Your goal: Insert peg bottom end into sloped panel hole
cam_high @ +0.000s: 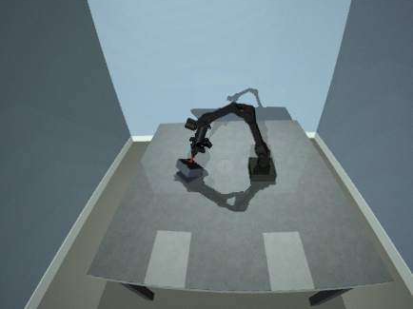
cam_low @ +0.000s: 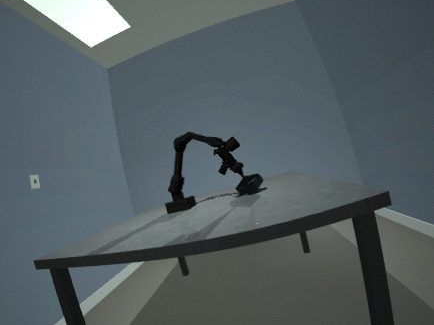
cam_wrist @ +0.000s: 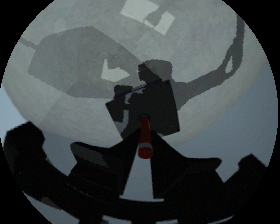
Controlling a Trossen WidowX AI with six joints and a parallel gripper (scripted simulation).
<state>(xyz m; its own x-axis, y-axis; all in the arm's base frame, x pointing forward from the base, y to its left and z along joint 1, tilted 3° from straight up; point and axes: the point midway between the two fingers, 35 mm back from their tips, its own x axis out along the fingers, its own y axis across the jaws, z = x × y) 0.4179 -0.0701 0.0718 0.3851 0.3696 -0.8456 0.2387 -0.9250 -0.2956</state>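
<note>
The dark sloped panel is 6 cm below my gripper tip, 3 cm ahead of it and 2 cm to the left of it. Round my gripper tip: thin red peg 1 cm to the right, 1 cm behind, 1 cm above.
</note>
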